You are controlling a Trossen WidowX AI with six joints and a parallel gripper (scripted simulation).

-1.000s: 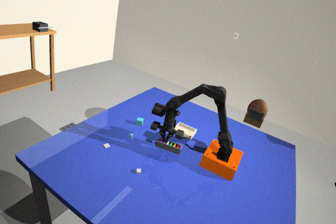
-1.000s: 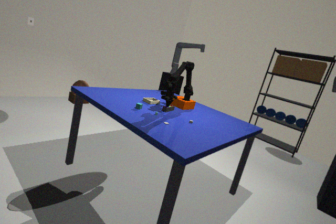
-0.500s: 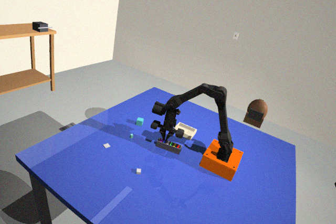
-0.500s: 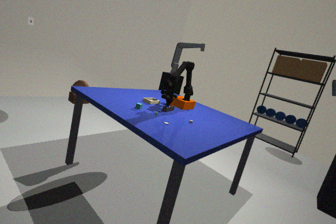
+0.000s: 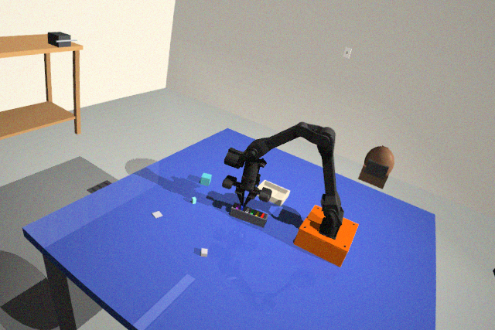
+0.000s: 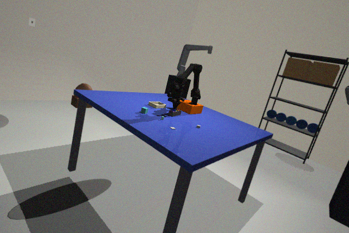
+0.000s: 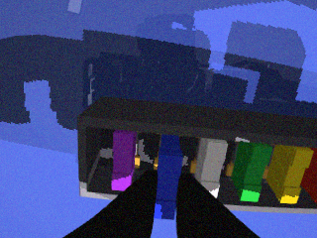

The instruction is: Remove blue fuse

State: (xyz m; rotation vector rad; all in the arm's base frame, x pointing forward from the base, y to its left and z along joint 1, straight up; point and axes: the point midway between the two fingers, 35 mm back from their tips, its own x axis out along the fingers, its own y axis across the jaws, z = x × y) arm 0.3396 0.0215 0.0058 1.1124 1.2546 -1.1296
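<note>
Now: gripper tip 2 cm short of the magenta fuse and 3 cm above it. The rest, counted from my gripper tip: blue fuse (1 cm below); then white fuse (2 cm behind, 3 cm below); then green fuse (4 cm behind, 3 cm below).
</note>
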